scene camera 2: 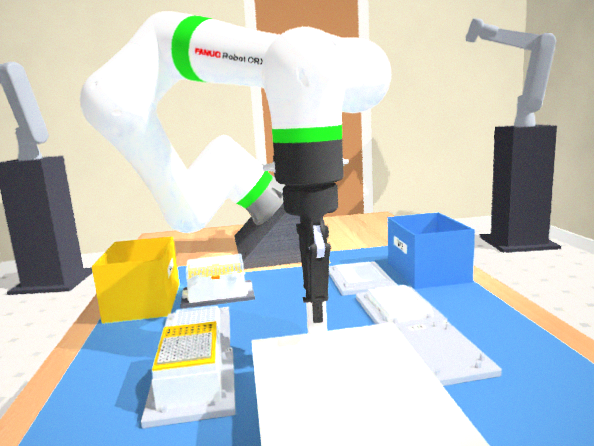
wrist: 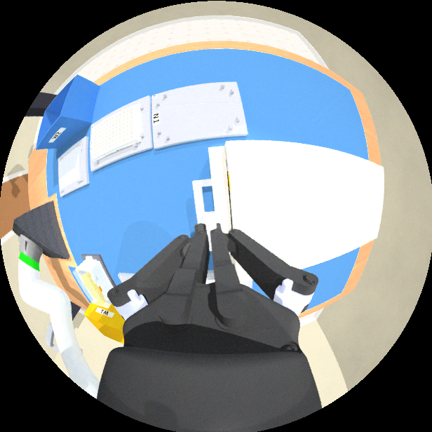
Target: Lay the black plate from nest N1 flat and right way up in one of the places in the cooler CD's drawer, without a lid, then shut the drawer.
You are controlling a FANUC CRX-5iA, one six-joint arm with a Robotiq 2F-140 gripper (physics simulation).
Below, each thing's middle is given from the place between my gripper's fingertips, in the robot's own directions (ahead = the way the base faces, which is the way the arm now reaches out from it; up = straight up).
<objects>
My gripper is now 12 cm short of the drawer [wrist: 218,169], 2 cm to the right of it and 2 cm above it. Also, from my hand: cooler CD [scene camera 2: 369,378]: 22 cm ahead, 3 cm to the left, 1 cm below; then yellow-topped tip rack [scene camera 2: 187,371]: 2 cm ahead, 19 cm to the right, 1 cm below; then nest N1 [scene camera 2: 450,350]: 3 cm behind, 19 cm to the left, 5 cm below.
</objects>
